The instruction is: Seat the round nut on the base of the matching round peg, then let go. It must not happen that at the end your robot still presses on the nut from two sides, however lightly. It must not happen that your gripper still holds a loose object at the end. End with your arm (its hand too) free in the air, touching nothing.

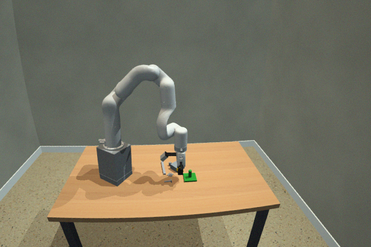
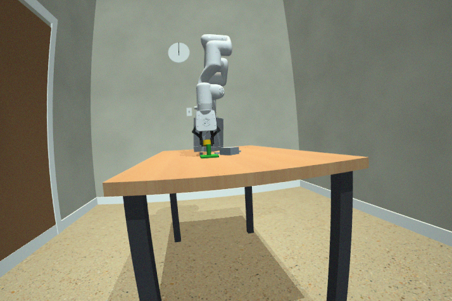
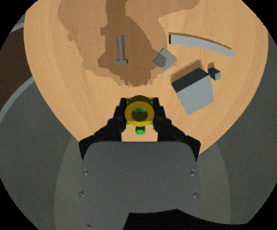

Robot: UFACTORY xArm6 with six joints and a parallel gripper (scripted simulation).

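Right now my hand is 7 cm past the bolt-like piece, 3 cm to the left of it and 6 cm above it. From my hand the other things lie so: grey block: 1 cm behind, 11 cm to the left, 5 cm below; small square piece: 6 cm behind, 4 cm to the left, 7 cm below; long bar: 10 cm behind, 12 cm to the left, 6 cm below.
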